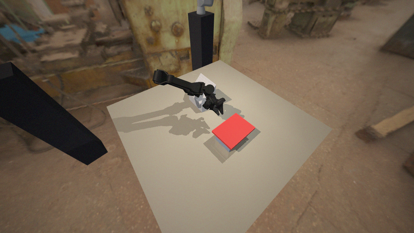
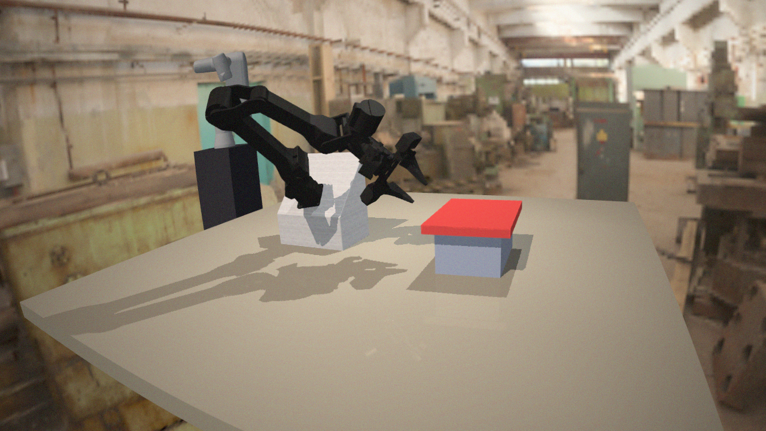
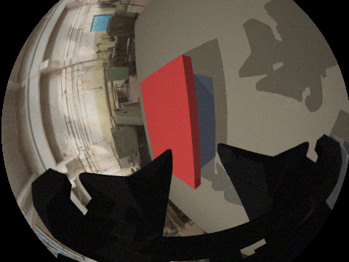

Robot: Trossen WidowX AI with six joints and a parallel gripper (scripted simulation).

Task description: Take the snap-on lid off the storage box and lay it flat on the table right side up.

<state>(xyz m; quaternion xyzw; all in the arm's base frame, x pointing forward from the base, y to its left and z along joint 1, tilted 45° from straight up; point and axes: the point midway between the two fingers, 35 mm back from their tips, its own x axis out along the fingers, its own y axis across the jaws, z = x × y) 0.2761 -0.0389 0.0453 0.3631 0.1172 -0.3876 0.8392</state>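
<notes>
Now: gripper tip 13 cm short of the red lid, 4 cm above it and 1 cm to the left of it. Also, from my gripper tip: blue storage box (13 cm ahead, 9 cm below, 1 cm to the right).
</notes>
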